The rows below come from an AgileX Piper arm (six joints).
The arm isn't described. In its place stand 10 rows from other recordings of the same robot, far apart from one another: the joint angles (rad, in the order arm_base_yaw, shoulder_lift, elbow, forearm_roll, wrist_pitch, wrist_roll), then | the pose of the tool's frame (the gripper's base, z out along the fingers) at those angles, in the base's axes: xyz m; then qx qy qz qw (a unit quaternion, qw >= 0).
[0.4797, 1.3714, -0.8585, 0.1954, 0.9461, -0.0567] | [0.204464 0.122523 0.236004 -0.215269 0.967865 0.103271 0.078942]
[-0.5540, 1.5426, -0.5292, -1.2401, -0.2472, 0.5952] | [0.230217 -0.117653 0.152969 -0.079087 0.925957 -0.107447 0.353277]
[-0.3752, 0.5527, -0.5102, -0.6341, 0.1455, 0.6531] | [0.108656 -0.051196 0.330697 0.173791 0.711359 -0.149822 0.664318]
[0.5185, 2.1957, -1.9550, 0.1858, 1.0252, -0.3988] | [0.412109 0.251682 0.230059 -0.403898 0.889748 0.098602 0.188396]
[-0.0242, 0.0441, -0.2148, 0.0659, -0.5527, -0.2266] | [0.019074 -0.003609 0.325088 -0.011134 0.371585 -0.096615 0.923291]
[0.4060, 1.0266, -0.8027, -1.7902, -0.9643, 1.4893] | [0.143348 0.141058 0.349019 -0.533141 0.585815 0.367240 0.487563]
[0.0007, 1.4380, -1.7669, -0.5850, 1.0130, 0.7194] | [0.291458 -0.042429 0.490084 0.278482 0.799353 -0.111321 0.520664]
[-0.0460, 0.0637, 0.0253, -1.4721, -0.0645, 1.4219] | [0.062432 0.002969 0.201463 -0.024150 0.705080 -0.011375 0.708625]
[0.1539, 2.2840, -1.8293, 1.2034, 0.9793, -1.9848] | [0.476841 0.145313 0.198182 -0.592829 0.622775 0.233014 0.454322]
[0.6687, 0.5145, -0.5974, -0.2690, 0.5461, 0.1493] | [0.086976 0.052715 0.327962 -0.264104 0.777589 0.109707 0.559972]
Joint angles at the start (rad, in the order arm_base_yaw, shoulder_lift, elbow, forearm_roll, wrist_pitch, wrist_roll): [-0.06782, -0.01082, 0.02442, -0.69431, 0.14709, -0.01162]
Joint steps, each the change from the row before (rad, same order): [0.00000, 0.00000, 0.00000, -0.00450, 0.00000, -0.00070]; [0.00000, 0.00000, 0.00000, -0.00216, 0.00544, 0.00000]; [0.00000, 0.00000, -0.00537, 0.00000, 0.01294, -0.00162]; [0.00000, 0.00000, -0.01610, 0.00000, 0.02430, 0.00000]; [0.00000, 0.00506, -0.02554, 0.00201, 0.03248, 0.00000]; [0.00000, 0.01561, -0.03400, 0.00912, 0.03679, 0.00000]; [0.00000, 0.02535, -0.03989, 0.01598, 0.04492, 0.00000]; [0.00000, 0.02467, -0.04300, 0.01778, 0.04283, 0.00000]
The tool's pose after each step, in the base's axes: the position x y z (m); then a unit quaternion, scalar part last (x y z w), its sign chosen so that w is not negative. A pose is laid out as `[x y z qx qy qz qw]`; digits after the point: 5 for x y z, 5 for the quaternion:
[0.05547 -0.01237 0.19536 -0.19476 0.69401 -0.29266 0.62831]
[0.05539 -0.01270 0.19500 -0.19462 0.69547 -0.29395 0.62613]
[0.05503 -0.01343 0.19592 -0.19265 0.69765 -0.29629 0.62320]
[0.05406 -0.01477 0.19967 -0.18708 0.70010 -0.30039 0.62018]
[0.05287 -0.01653 0.20572 -0.17908 0.70392 -0.30481 0.61605]
[0.05201 -0.01840 0.21360 -0.16873 0.71056 -0.30637 0.61055]
[0.05162 -0.02054 0.22217 -0.15599 0.72162 -0.30508 0.60154]
[0.05110 -0.02238 0.23180 -0.14285 0.73096 -0.30277 0.59466]

